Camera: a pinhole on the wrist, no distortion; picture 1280 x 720 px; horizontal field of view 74.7 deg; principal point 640.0 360.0 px. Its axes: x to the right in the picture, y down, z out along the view. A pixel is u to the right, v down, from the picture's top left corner.
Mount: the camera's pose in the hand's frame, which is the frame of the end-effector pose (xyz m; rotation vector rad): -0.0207 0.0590 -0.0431 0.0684 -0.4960 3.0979
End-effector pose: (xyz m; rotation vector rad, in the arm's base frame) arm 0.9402 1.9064 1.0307 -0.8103 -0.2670 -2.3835
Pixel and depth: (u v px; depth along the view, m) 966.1 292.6 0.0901
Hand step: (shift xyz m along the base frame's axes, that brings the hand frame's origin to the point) 0.0780 0.0115 0.0050
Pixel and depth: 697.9 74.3 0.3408
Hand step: 0.2108 0.0790 0.2344
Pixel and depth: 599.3 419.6 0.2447
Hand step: 0.0682 0.0931 0.1463
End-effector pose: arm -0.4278 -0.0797 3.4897 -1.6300 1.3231 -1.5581
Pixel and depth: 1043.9 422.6 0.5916
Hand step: 0.5776 0.1859 -0.0798
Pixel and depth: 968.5 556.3 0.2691
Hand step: 0.2275 0.0862 -0.0157
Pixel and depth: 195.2 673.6 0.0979
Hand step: 0.0311 -0.0376 0.0134
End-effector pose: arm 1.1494 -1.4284 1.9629 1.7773 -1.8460 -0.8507
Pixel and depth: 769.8 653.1 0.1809
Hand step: -0.0307 0.0563 -0.1143
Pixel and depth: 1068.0 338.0 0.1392
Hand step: -0.0709 0.0968 -0.0449
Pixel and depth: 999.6 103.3 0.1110
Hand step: -0.0873 0.0715 -0.0080
